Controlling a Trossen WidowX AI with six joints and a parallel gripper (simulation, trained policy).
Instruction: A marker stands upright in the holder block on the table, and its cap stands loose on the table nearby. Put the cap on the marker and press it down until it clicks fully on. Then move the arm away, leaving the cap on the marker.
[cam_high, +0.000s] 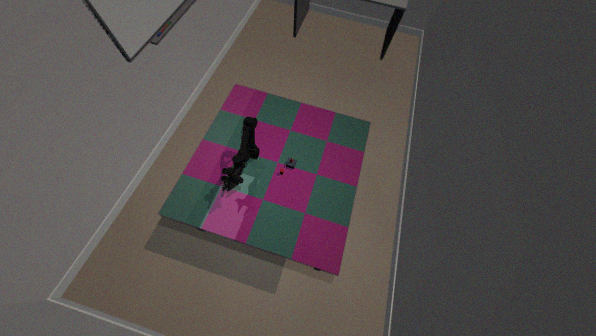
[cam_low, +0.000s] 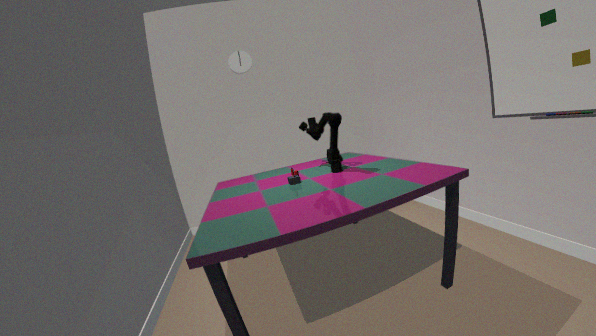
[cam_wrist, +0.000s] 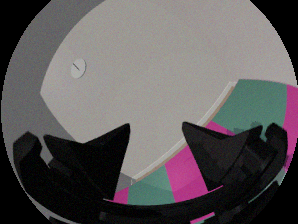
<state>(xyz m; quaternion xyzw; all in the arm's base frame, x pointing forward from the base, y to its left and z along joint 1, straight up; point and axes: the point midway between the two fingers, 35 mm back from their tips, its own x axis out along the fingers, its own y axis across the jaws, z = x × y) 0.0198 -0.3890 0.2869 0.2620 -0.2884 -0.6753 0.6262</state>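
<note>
The red cap lies 340 mm to the left of my gripper tip, 260 mm below it and 240 mm ahead of it. From my gripper tip the other things lie so: holder block 440 mm to the left, 290 mm ahead, 270 mm below.
</note>
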